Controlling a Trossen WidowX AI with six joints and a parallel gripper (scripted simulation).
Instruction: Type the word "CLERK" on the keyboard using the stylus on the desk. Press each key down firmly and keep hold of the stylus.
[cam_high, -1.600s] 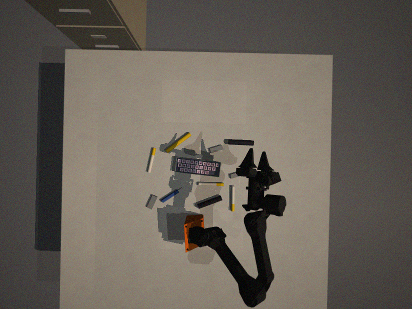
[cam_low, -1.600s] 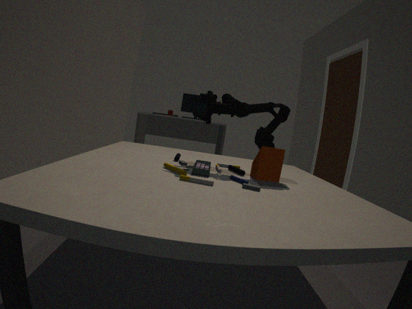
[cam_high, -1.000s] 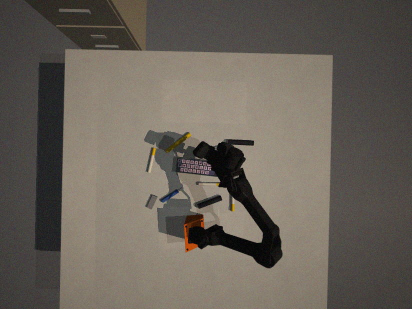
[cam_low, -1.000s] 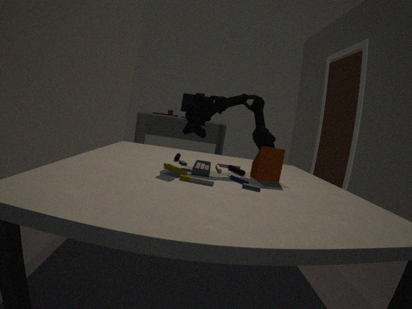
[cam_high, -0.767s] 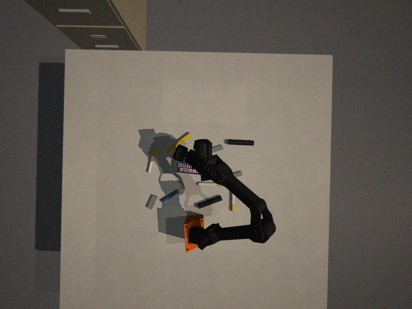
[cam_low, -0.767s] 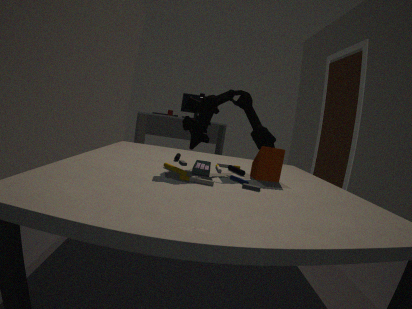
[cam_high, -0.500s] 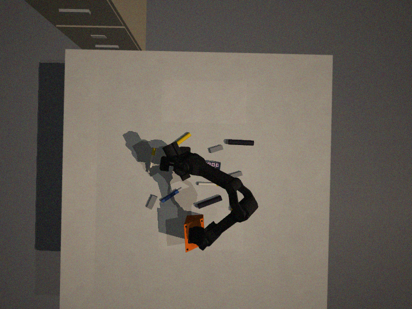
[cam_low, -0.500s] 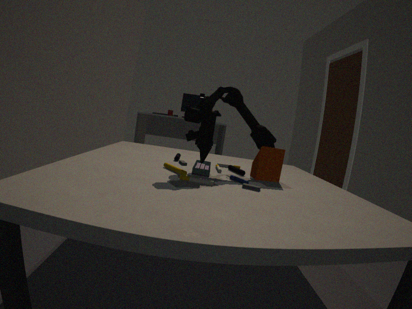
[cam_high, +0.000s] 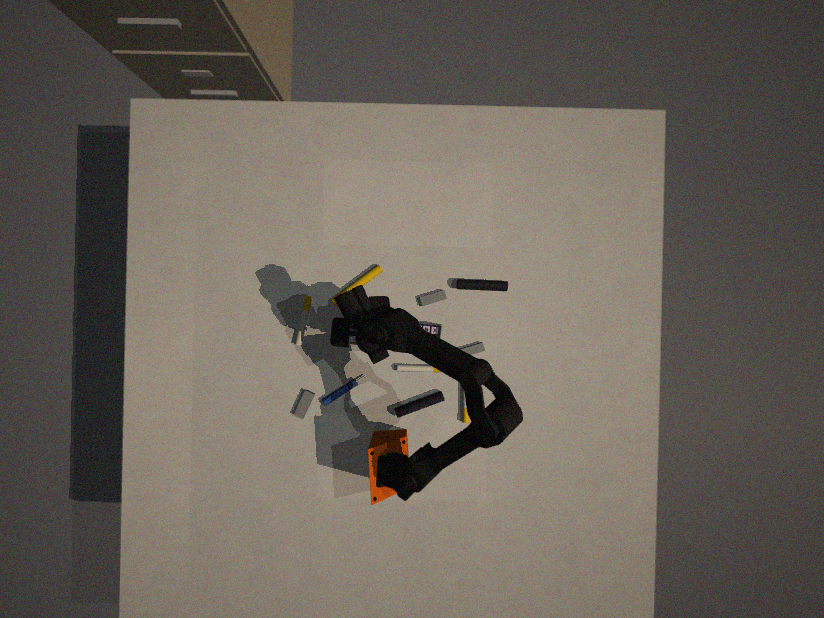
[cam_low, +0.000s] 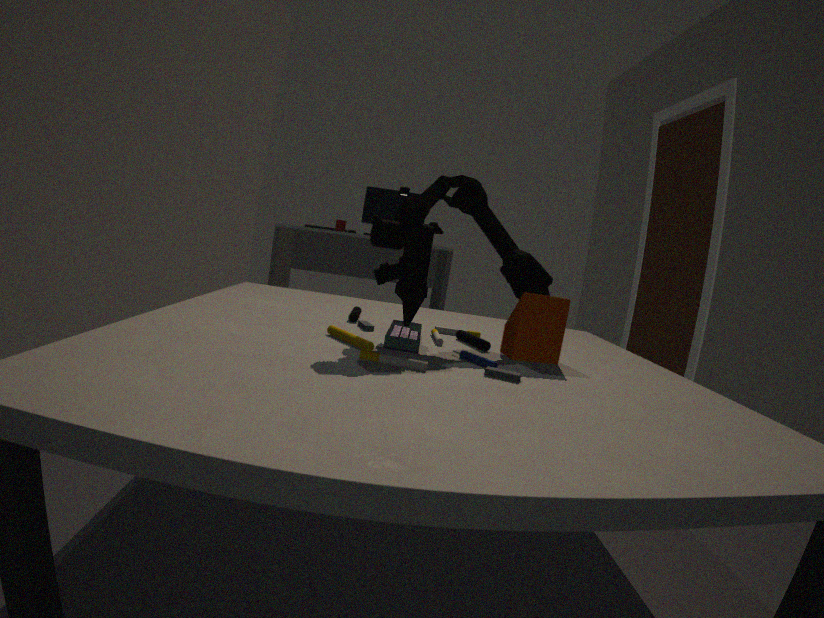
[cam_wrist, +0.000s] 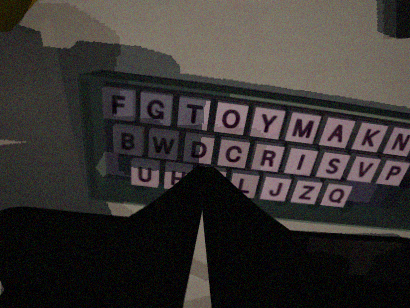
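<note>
Right now the blue stylus is 13 cm behind my gripper tip, 6 cm to the left of it and 3 cm below it. Also, from my gripper tip: grey stylus tip (11 cm behind, 3 cm to the left, 3 cm below); then olive-yellow bar (11 cm ahead, 6 cm to the left, 3 cm below).
</note>
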